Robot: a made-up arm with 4 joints.
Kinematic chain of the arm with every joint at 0, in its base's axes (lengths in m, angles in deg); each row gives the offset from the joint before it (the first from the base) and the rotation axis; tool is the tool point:
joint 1: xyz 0 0 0.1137 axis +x
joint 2: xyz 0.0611 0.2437 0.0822 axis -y
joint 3: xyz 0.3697 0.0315 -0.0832 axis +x
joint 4: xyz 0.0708 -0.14 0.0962 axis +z
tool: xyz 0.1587 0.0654 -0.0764
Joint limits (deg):
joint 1: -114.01..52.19
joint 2: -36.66..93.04
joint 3: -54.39..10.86
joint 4: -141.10..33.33
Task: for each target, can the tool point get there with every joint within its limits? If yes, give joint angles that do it. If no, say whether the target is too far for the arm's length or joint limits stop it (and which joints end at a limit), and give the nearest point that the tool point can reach.
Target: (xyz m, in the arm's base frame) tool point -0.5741 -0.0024 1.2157
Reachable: no: too far | nearest point -0.0927 -0.0015 0.7861 | short by 0.645 m
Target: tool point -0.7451 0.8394 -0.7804
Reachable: no: too far | nearest point -0.0878 0.5394 -0.2967 | short by 0.870 m
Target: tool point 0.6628 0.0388 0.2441
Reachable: yes | joints 21.35 4.81 -11.10 -42.55
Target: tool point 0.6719 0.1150 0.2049
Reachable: yes | joints 38.24 -0.62 5.26 -18.11
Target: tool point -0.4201 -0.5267 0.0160
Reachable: no: joint limits stop it (at a limit: joint 1, joint 2) | nearest point -0.0722 -0.3603 0.4380 | short by 0.572 m
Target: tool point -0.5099 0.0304 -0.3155
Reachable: no: joint limits stop it (at a limit: joint 1, joint 2, joint 3, joint 4) | nearest point -0.1222 0.3440 -0.1732 | short by 0.519 m
